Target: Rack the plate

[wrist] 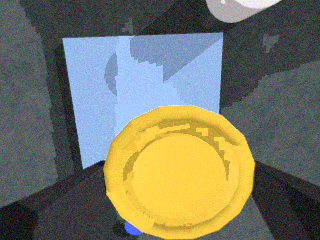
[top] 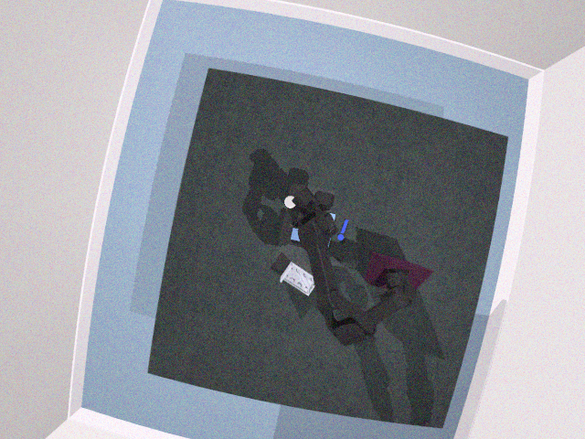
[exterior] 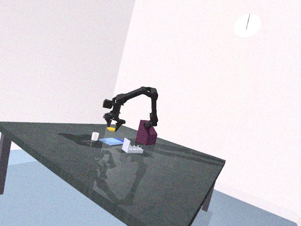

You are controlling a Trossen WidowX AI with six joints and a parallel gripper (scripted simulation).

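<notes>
Right now the dish rack is 23 cm to the left of my gripper tip, 6 cm below it and 4 cm ahead of it. The rest, counted from my gripper tip: white cup (10 cm ahead, 6 cm to the right, 6 cm below); then yellow plate (1 cm above); then blue utensil (11 cm behind, 8 cm below, 3 cm to the left).
</notes>
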